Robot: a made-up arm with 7 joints. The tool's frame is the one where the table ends. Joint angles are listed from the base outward.
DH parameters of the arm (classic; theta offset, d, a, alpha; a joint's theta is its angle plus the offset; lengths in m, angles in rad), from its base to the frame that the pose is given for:
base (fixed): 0 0 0 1.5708
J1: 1.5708 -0.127 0 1.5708
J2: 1.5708 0 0 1.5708
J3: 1.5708 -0.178 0 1.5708
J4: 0 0 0 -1.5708
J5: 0 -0.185 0 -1.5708
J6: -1.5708 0 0 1.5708
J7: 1.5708 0 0 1.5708
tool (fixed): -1.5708 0 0 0
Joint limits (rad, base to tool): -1.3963..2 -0.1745..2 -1.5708..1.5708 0..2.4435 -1.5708..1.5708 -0.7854..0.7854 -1.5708..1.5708
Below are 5 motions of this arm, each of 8 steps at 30 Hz.
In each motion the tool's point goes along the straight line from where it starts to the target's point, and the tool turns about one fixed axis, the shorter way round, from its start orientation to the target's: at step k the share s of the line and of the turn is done. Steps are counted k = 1, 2, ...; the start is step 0. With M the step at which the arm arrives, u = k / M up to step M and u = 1 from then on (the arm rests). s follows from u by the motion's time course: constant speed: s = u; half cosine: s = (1 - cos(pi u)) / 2; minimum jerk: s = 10 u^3 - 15 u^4 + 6 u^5.
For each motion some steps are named. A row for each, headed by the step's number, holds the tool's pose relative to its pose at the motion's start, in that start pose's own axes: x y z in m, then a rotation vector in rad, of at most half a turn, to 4 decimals.
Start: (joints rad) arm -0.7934 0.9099 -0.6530 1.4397 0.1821 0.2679 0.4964
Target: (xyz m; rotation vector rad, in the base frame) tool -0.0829 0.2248 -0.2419 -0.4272 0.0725 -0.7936
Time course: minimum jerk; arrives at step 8
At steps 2, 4, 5, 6, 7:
2: -0.0027 -0.0026 -0.0001 0.0146 -0.0096 0.0067
4: -0.0130 -0.0125 -0.0007 0.0705 -0.0466 0.0322
5: -0.0189 -0.0181 -0.0010 0.1022 -0.0675 0.0467
6: -0.0234 -0.0224 -0.0012 0.1264 -0.0835 0.0577
7: -0.0257 -0.0246 -0.0014 0.1387 -0.0917 0.0634

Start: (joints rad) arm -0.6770 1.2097 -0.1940 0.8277 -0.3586 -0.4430 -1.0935
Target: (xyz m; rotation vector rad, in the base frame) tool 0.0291 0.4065 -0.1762 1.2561 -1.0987 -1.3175
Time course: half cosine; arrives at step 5
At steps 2, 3, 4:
2: -0.0019 0.0033 -0.0028 -0.0121 -0.0465 0.0023
3: -0.0035 0.0063 -0.0052 -0.0229 -0.0881 0.0043
4: -0.0049 0.0087 -0.0072 -0.0316 -0.1217 0.0060

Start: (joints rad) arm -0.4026 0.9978 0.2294 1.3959 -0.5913 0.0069 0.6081
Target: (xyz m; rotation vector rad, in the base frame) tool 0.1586 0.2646 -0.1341 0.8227 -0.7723 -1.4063
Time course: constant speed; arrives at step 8
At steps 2, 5, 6, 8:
2: 0.0163 0.0041 0.0013 0.0923 -0.0565 -0.0257
5: 0.0407 0.0102 0.0033 0.2307 -0.1412 -0.0642
6: 0.0489 0.0123 0.0040 0.2769 -0.1694 -0.0771
8: 0.0652 0.0164 0.0054 0.3692 -0.2259 -0.1028

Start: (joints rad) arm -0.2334 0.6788 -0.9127 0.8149 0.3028 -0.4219 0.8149
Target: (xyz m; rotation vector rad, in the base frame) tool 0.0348 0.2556 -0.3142 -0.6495 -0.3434 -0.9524
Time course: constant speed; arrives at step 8
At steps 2, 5, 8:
2: 0.0003 0.0064 0.0048 0.0489 0.0049 0.0018
5: 0.0009 0.0161 0.0120 0.1222 0.0123 0.0046
8: 0.0014 0.0257 0.0191 0.1955 0.0197 0.0073

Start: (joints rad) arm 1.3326 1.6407 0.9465 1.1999 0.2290 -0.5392 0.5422
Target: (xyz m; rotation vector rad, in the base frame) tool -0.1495 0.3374 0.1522 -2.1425 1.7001 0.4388
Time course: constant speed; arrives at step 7
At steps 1, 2, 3, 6, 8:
1: 0.0026 0.0022 -0.0040 -0.0341 -0.0331 -0.0239
2: 0.0051 0.0043 -0.0080 -0.0683 -0.0663 -0.0478
3: 0.0077 0.0065 -0.0120 -0.1024 -0.0994 -0.0717
6: 0.0153 0.0129 -0.0240 -0.2048 -0.1988 -0.1434
8: 0.0179 0.0151 -0.0280 -0.2389 -0.2319 -0.1673

